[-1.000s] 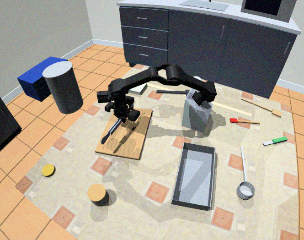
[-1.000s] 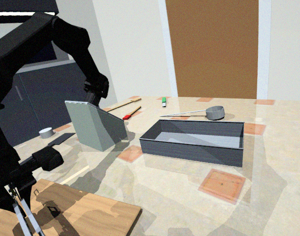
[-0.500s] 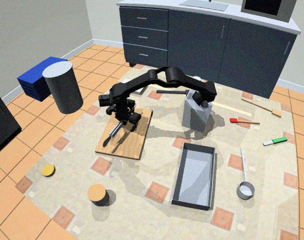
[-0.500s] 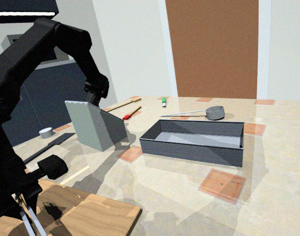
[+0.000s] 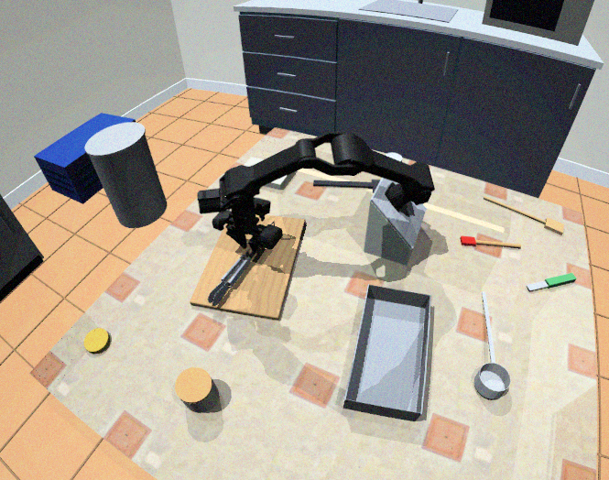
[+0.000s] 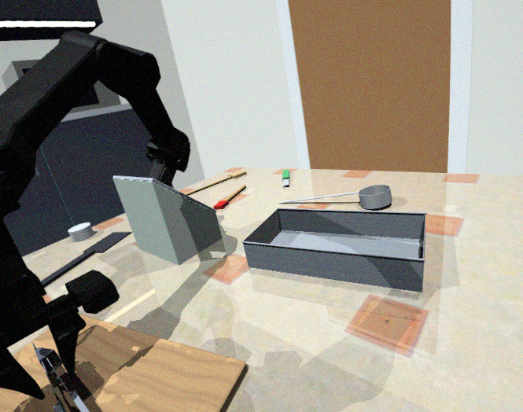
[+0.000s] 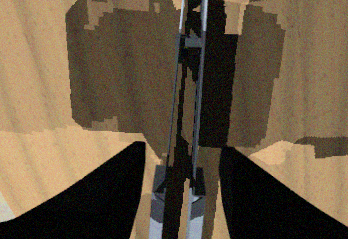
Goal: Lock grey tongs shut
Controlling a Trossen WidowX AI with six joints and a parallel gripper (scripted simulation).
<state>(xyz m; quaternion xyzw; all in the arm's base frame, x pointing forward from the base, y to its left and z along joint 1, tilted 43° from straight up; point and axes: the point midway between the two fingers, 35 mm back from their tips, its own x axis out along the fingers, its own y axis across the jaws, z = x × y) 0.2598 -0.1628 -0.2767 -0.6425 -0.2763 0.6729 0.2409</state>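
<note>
The wooden board is 4 cm below my gripper tip. Round my gripper tip: yellow disc 43 cm ahead, 21 cm to the right, 4 cm below; then roasting tin 10 cm ahead, 45 cm to the left, 2 cm below; then lidded jar 39 cm ahead, 12 cm to the left, 1 cm below.
</note>
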